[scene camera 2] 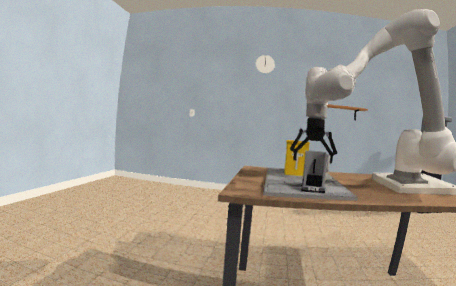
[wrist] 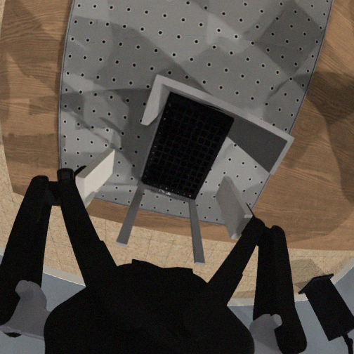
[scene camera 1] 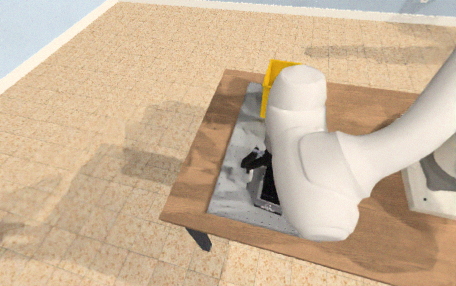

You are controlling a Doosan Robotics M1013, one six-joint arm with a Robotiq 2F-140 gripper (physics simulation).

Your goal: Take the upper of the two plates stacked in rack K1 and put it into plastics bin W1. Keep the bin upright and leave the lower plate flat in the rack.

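Rack K1 is grey, with a tall back wall and two front prongs, and stands on the perforated board. A black plate with a grid of wells lies flat in it; the lower plate cannot be told apart beneath. My gripper is open and empty, pointing down, its pale finger pads wide apart above the rack, one toward each side. In scene camera 1 the arm hides much of it. The yellow bin W1 stands upright behind the rack.
The grey perforated board lies on the wooden table. The arm's white base plate stands on the table at the right. The rack's back wall rises between the finger pads and the bin.
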